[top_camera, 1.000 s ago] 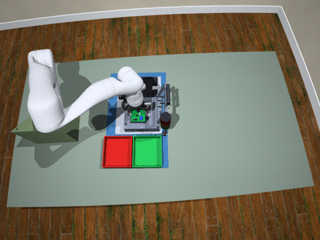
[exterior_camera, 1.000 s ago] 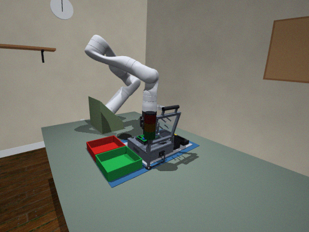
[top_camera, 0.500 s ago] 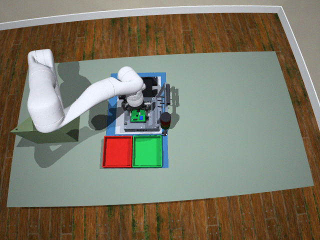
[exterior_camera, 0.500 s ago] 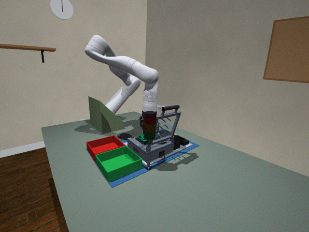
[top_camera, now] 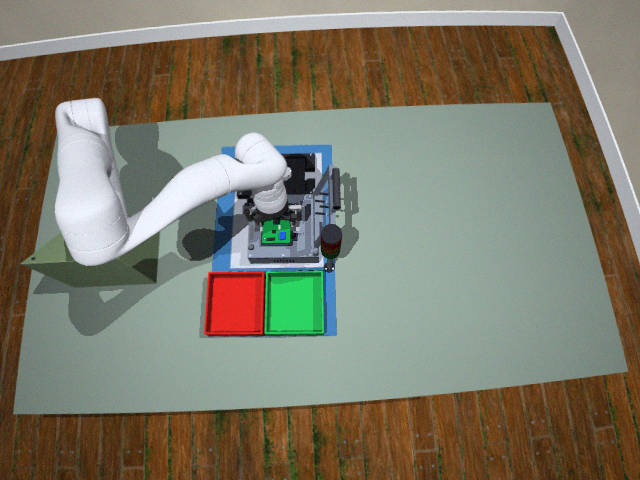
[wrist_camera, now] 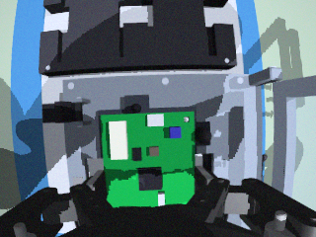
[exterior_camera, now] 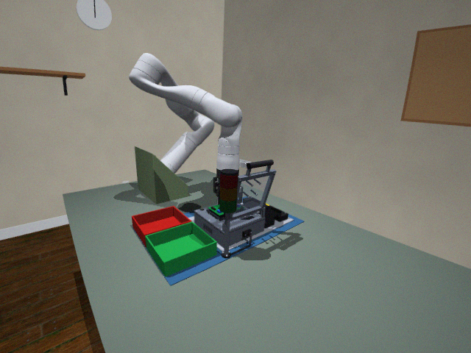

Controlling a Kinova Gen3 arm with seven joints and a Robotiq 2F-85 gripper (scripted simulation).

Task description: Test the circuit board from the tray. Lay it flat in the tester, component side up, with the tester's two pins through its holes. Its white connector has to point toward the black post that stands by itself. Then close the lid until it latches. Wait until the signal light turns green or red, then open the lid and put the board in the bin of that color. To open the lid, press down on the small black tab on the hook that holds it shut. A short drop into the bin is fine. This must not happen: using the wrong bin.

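Right now my hand is right at the green circuit board. Also, from my hand: nest: 1 cm to the left, 1 cm below; then black latch hook: 6 cm behind, 6 cm to the left, 1 cm above; then clear lid: 12 cm ahead, 10 cm above.
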